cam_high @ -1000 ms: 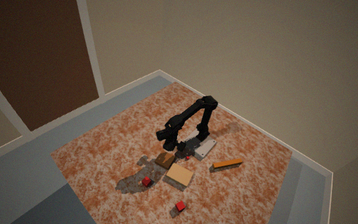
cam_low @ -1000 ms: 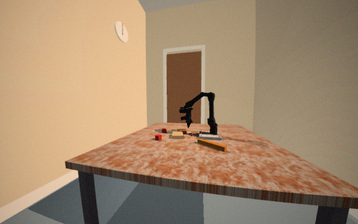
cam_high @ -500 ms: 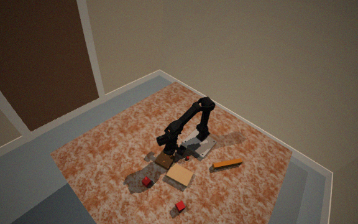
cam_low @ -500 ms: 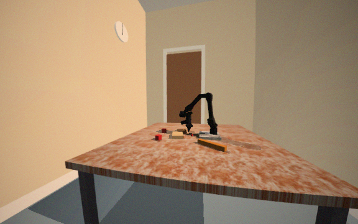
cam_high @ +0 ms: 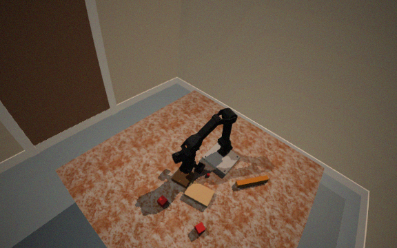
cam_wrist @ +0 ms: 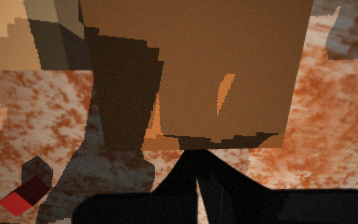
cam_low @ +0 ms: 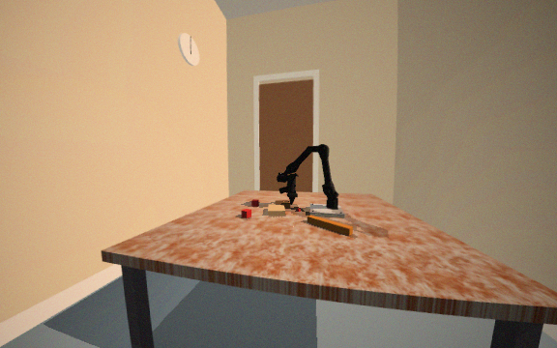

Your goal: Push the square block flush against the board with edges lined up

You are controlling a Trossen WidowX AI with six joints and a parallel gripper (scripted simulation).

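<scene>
Now: gripper tip 6 cm short of the square block, 2 cm to the right of it and 1 cm below it. From my gripper tip the other things lie so: long orange board 33 cm to the left, 24 cm behind, 1 cm above; tan board 16 cm to the left, 6 cm ahead, 1 cm above; tiny red piece 11 cm to the left, 7 cm behind.
</scene>
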